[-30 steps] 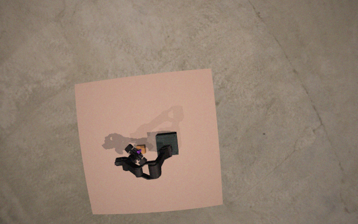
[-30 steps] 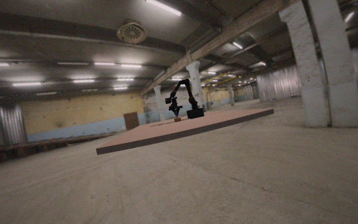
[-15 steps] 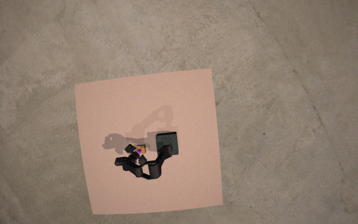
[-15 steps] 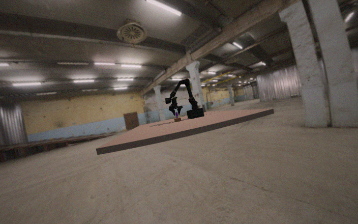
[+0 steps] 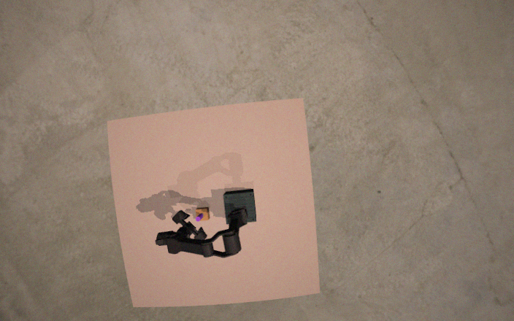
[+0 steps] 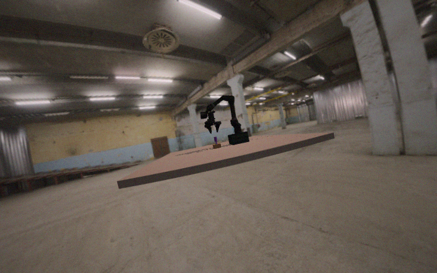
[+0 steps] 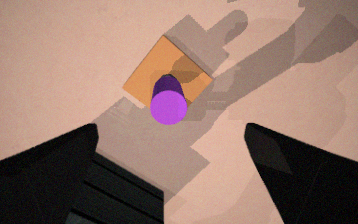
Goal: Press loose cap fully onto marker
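Now: the purple cap 6 cm below my gripper tip. From my gripper tip the other things lie so: holder block: 13 cm below.
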